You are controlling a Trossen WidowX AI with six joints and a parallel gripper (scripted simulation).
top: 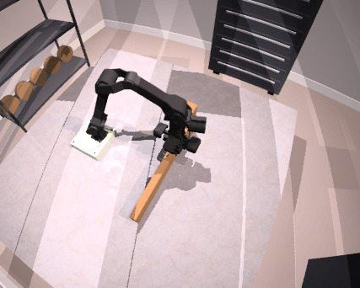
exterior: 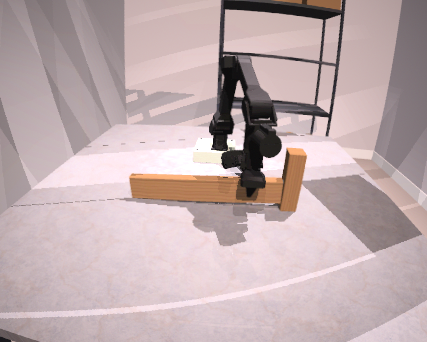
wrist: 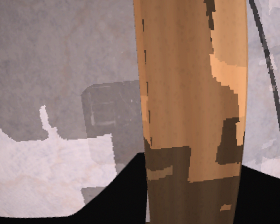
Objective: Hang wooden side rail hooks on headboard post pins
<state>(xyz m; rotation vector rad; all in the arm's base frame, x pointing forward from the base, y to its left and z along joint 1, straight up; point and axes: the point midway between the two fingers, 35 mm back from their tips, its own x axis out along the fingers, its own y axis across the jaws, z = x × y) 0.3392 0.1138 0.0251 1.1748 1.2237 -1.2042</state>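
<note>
Right now my gripper tip is 120 mm to the right of the headboard post, 50 mm below it and 10 mm past it.
</note>
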